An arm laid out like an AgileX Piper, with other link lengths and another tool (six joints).
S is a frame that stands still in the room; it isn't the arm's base.
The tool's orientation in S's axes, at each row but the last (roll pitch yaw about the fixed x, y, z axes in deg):
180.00, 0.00, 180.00
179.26, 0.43, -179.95
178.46, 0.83, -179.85
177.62, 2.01, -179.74
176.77, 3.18, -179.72
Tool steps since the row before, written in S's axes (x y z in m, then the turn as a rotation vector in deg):
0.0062, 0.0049, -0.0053, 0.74, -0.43, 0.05
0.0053, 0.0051, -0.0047, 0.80, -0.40, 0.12
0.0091, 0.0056, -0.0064, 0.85, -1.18, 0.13
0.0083, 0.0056, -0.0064, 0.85, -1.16, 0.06
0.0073, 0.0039, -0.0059, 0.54, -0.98, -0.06
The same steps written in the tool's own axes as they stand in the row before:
-0.0062, 0.0049, 0.0053, -0.74, -0.43, -0.05
-0.0053, 0.0050, 0.0048, -0.80, -0.40, -0.12
-0.0090, 0.0054, 0.0067, -0.85, -1.18, -0.15
-0.0081, 0.0053, 0.0069, -0.85, -1.16, -0.08
-0.0070, 0.0035, 0.0065, -0.53, -0.99, 0.03

